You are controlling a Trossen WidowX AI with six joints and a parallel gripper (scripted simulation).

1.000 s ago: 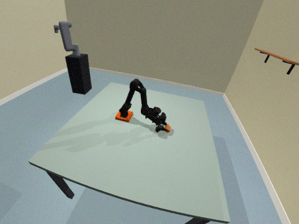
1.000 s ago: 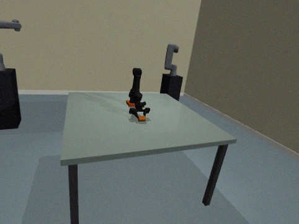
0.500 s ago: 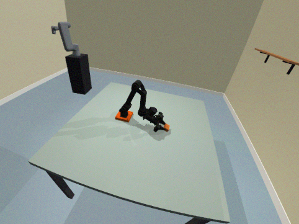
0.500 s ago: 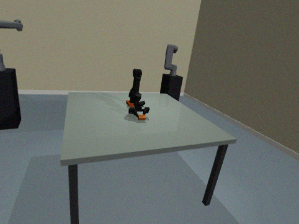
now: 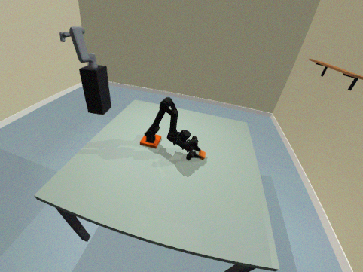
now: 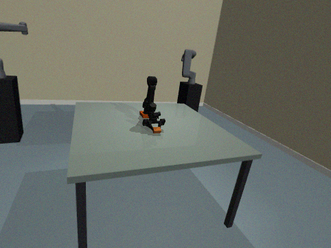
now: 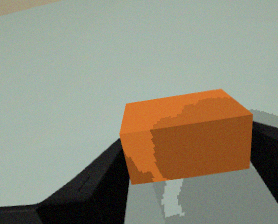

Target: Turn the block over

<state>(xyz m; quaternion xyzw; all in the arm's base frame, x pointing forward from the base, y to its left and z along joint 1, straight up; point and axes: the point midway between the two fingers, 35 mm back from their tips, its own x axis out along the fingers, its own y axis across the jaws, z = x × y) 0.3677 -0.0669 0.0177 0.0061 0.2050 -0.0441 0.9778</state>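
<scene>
Right now my gripper tip is 10 mm above the orange block.
</scene>
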